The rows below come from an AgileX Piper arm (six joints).
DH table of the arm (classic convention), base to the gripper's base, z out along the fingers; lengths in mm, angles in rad. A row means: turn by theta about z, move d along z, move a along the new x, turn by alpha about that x. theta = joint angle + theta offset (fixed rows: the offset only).
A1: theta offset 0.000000  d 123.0  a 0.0  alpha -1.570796
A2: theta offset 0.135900  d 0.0  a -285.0  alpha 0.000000
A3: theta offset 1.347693  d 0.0  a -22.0  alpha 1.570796
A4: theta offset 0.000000  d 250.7  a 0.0  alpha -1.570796
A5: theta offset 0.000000  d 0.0  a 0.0  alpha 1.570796
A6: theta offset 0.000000  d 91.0  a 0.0  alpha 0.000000
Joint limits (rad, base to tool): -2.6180..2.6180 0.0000..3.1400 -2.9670..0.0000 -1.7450..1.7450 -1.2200..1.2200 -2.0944..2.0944
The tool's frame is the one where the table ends.
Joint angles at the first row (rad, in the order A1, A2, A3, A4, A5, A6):
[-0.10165 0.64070 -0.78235 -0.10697 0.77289 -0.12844]
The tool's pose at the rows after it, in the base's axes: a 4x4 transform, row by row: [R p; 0 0 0 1], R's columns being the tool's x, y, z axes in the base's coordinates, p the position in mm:
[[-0.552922 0.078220 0.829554 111.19], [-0.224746 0.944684 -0.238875 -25.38], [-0.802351 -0.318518 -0.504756 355.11], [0 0 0 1]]
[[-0.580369 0.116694 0.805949 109.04], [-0.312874 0.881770 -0.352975 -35.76], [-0.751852 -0.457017 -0.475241 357.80], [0 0 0 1]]
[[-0.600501 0.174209 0.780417 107.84], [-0.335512 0.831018 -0.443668 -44.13], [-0.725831 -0.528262 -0.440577 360.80], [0 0 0 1]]
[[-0.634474 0.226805 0.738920 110.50], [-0.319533 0.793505 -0.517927 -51.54], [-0.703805 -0.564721 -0.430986 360.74], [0 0 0 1]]
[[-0.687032 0.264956 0.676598 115.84], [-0.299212 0.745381 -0.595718 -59.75], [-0.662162 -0.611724 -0.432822 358.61], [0 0 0 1]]
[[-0.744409 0.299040 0.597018 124.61], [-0.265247 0.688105 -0.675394 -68.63], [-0.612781 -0.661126 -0.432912 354.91], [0 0 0 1]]
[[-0.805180 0.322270 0.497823 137.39], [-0.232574 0.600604 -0.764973 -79.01], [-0.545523 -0.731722 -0.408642 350.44], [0 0 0 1]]
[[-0.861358 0.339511 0.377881 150.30], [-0.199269 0.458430 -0.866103 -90.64], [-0.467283 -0.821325 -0.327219 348.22], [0 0 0 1]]
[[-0.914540 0.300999 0.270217 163.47], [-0.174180 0.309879 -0.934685 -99.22], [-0.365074 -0.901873 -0.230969 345.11], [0 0 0 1]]
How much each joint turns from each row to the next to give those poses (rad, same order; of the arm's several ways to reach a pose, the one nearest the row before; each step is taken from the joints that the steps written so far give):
[-0.00002 0.00001 0.00001 -0.11362 0.00432 -0.00003]
[0.00008 0.00000 -0.00002 -0.17079 0.00701 0.01822]
[-0.00007 0.00405 0.00003 -0.14257 0.00760 0.06667]
[0.00010 0.02333 -0.00003 -0.11552 0.02376 0.08375]
[-0.00016 0.04011 -0.00001 -0.11616 0.04167 0.07537]
[0.00006 0.05890 0.00001 -0.12118 0.05151 0.08725]
[-0.00004 0.08175 0.00002 -0.14967 0.06241 0.09780]
[0.00004 0.09211 -0.00003 -0.19208 0.09213 0.11029]
[0.00003 0.09263 0.00000 -0.15766 0.09981 0.05411]

